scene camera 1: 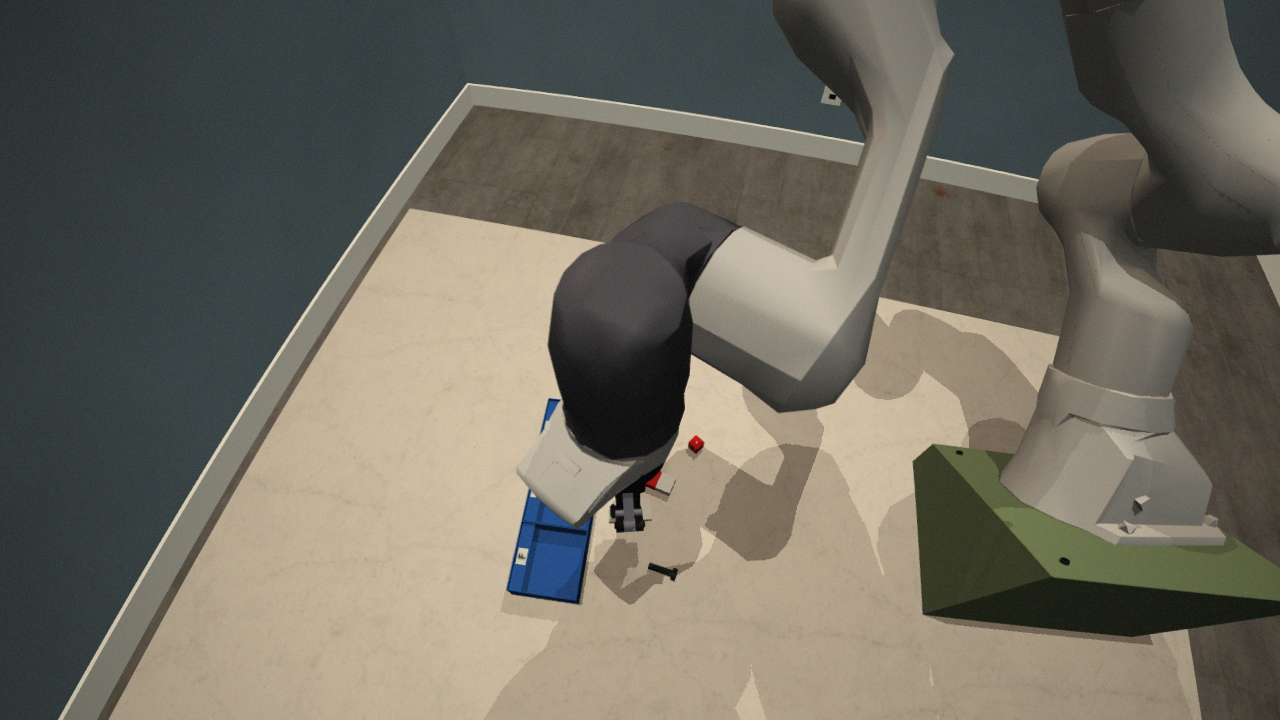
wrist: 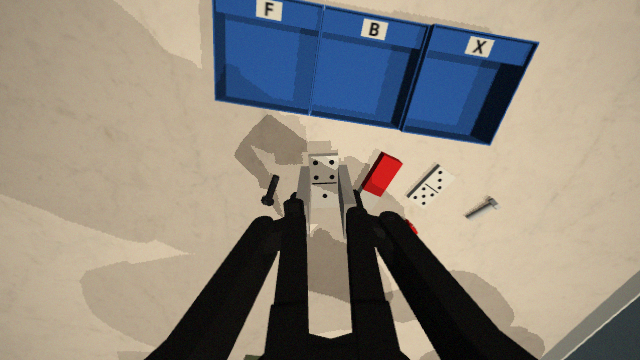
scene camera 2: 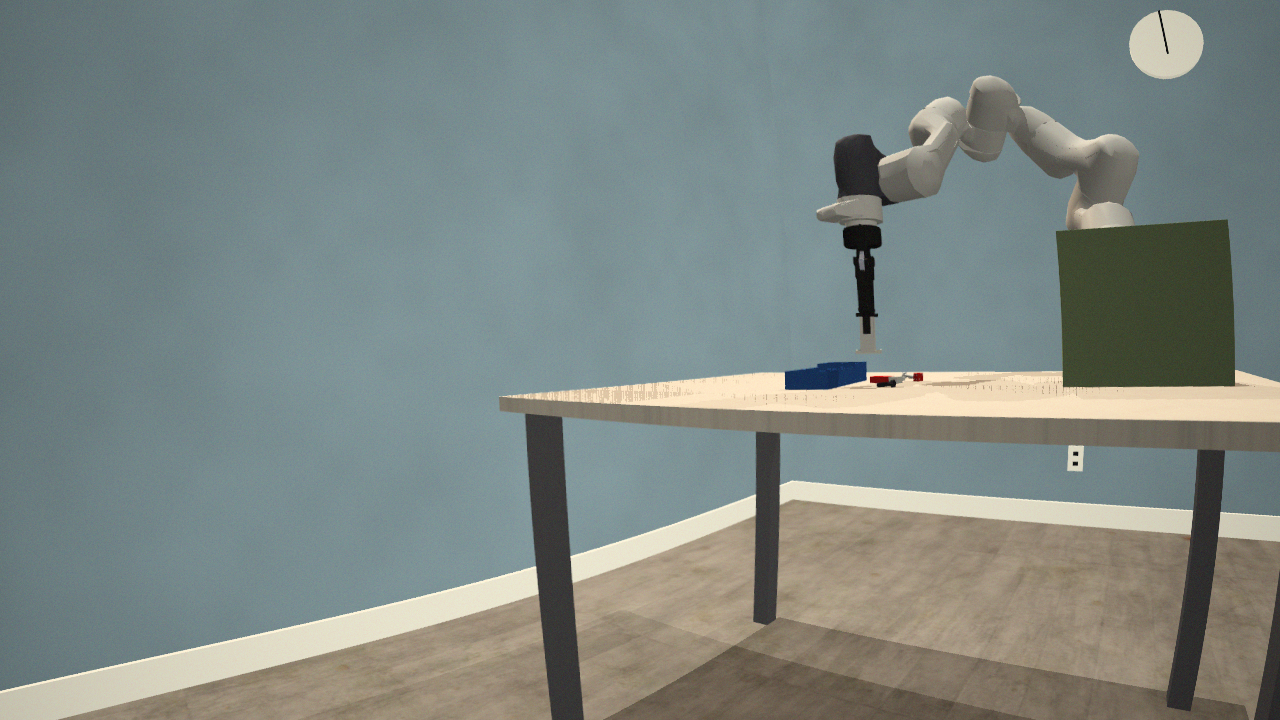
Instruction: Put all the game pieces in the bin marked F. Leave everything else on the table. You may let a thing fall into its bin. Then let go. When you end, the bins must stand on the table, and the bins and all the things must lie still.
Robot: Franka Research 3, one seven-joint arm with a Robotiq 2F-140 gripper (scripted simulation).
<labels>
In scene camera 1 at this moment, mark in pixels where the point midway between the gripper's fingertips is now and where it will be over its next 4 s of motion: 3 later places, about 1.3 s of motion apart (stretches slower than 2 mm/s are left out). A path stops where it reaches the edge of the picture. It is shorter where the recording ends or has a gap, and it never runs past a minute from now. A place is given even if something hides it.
My gripper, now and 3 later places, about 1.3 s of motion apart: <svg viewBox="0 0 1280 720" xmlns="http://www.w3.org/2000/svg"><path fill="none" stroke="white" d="M628 511L549 558L550 554L558 562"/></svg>
</labels>
